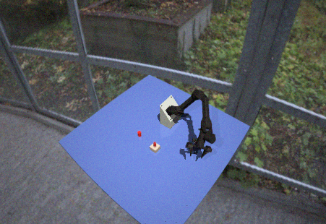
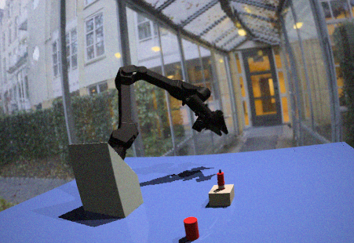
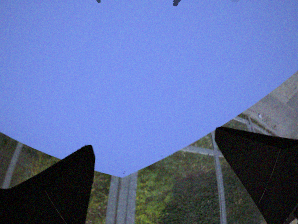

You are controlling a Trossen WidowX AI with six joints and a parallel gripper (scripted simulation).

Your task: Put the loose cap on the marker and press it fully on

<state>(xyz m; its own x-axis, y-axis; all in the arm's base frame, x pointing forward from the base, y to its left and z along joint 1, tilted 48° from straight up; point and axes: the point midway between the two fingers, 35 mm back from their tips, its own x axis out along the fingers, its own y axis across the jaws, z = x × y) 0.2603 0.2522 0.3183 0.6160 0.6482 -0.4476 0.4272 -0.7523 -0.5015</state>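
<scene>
My gripper tip is 540 mm to the left of the red marker cap, 110 mm above it and 10 mm past it. Also, from my gripper tip: tan holder block 350 mm to the right, 120 mm below, 30 mm ahead.
</scene>
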